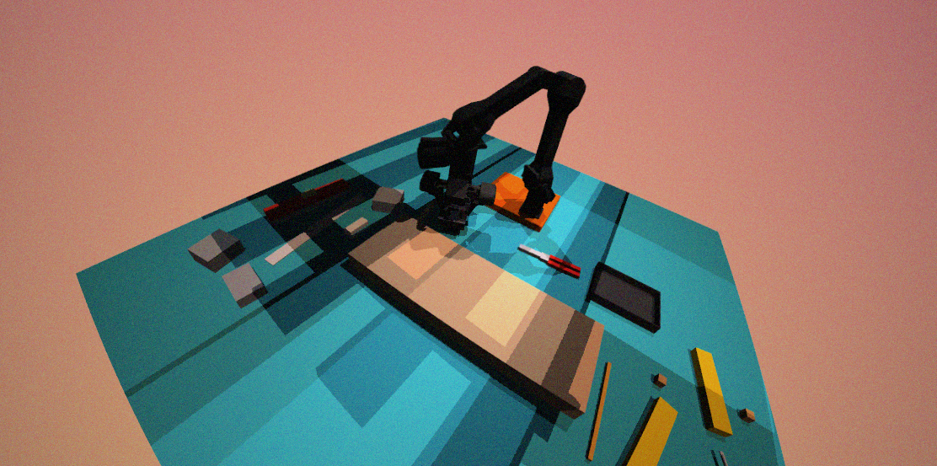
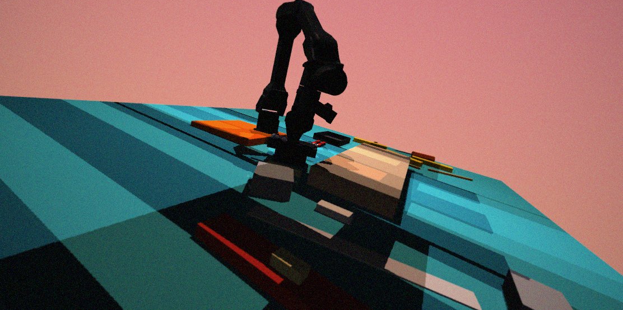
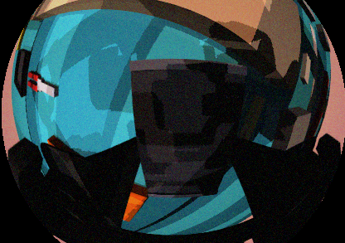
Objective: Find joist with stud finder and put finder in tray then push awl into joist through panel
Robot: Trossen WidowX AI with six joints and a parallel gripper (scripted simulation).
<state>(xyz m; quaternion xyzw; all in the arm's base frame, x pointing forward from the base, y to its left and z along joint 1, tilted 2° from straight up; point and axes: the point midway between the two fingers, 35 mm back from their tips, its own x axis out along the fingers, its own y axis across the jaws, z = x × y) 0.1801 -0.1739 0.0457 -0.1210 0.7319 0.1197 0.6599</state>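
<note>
The green light is 4 cm below my gripper tip, 3 cm ahead of it and 1 cm to the left of it. Also, from my gripper tip: stud finder: 2 cm below, 2 cm ahead, 1 cm to the left; white block: 18 cm to the right, 17 cm ahead, 3 cm below; awl: 8 cm to the right, 3 cm below, 1 cm behind.
</note>
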